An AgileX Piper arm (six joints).
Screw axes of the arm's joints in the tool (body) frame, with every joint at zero. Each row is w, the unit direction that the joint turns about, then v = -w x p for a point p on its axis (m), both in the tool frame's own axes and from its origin. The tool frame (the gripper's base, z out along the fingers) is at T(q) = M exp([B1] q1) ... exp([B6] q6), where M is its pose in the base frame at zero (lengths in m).
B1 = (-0.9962, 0, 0.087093, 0, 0.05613, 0)
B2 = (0, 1, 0, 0.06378, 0, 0.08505)
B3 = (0, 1, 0, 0.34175, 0, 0.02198)
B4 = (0, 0, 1, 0, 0, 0)
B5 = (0, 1, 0, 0.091, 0, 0)
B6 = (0, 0, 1, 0, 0, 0)
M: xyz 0.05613 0 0.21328 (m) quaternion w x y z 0.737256 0 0.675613 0
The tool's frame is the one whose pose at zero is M.
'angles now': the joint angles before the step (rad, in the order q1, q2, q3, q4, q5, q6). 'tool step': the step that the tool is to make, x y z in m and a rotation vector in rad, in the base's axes. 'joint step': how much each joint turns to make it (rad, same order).
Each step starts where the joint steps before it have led.
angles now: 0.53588, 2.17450, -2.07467, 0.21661, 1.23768, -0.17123
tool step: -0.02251, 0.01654, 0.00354, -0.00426, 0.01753, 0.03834
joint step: 0.05567, -0.03859, 0.05190, 0.00000, 0.00000, 0.01865
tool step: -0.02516, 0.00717, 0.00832, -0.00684, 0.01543, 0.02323
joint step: 0.04547, -0.06599, 0.07770, -0.00383, 0.00002, 0.02397
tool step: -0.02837, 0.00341, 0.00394, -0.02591, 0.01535, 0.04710
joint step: 0.04821, -0.07357, 0.10125, -0.01154, 0.00000, 0.00181
